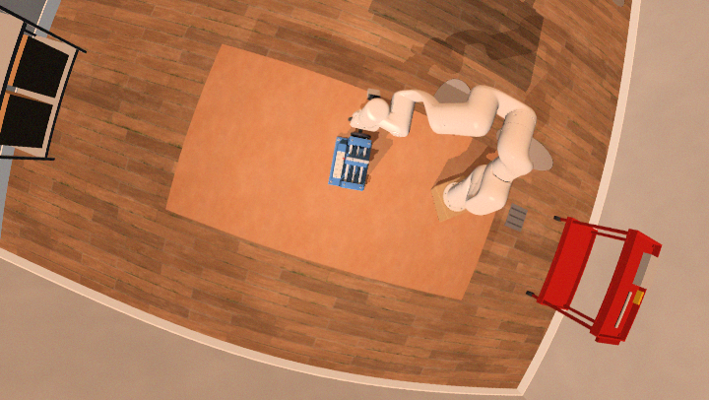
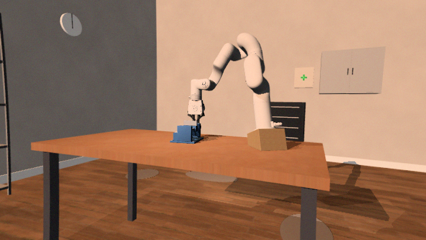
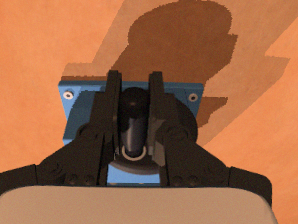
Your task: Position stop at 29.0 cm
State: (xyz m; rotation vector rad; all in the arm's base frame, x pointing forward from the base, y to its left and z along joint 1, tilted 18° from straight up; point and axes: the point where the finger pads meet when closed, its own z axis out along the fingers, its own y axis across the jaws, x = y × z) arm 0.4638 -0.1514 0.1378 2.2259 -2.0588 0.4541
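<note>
Right now the stop block is 140 mm to the left of my hand and 10 mm below it. The rest, counted from my hand: black crank handle (10 mm to the left); black handwheel (20 mm to the left, 10 mm below).
</note>
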